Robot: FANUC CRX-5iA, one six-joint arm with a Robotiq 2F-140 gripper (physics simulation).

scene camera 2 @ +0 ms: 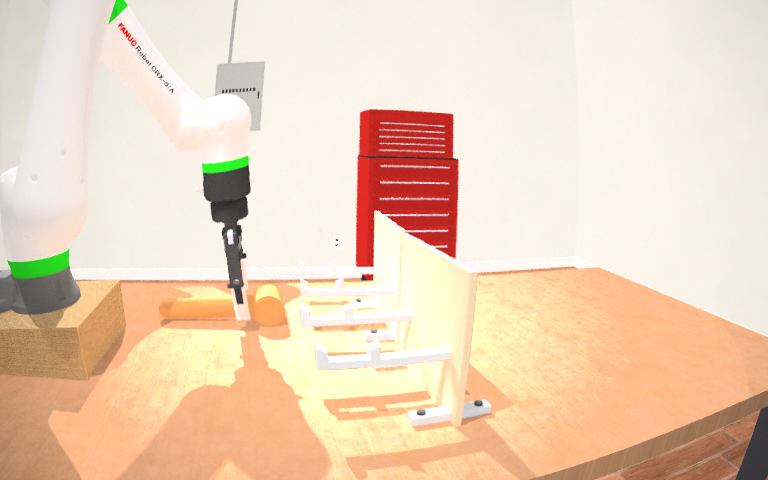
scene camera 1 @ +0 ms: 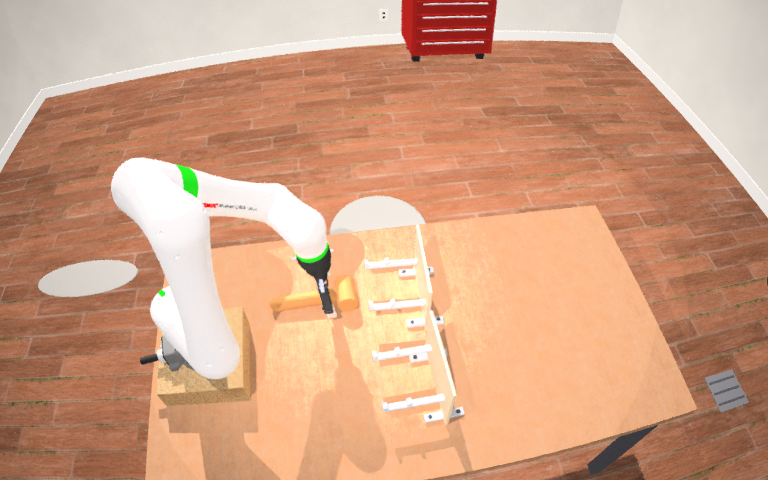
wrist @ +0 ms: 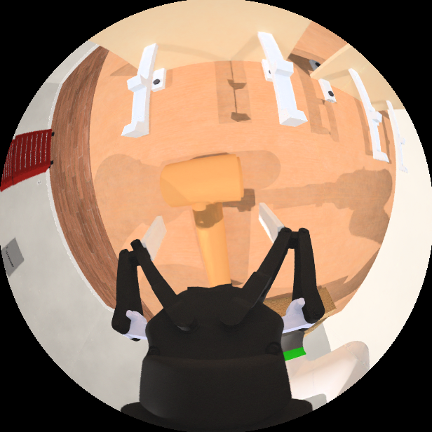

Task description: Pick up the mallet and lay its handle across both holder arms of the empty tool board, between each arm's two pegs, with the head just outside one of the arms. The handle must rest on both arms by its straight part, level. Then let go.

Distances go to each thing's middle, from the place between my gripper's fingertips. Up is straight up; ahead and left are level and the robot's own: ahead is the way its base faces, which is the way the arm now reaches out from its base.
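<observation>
The orange mallet (scene camera 2: 219, 306) is 10 mm to the left of my hand, and it is 50 mm behind my hand as well.
</observation>
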